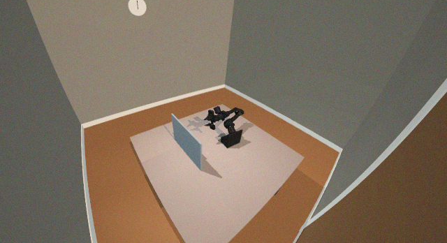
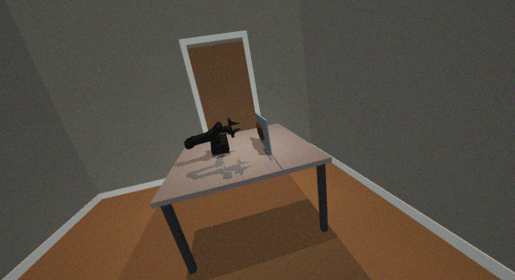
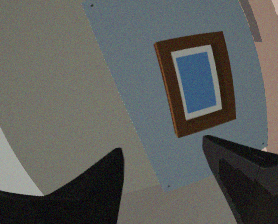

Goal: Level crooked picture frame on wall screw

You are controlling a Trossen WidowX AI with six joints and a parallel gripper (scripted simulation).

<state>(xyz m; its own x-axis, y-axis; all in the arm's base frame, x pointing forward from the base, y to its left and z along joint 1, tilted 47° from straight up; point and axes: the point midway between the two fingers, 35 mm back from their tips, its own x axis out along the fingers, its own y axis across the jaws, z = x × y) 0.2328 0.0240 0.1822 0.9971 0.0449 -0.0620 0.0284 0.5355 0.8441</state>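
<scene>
Right now my gripper tip is 190 mm short of the picture frame, 30 mm to the right of it and 90 mm above it. From my gripper tip the other things lie so: wall panel (200 mm ahead, 30 mm to the left, 100 mm below).
</scene>
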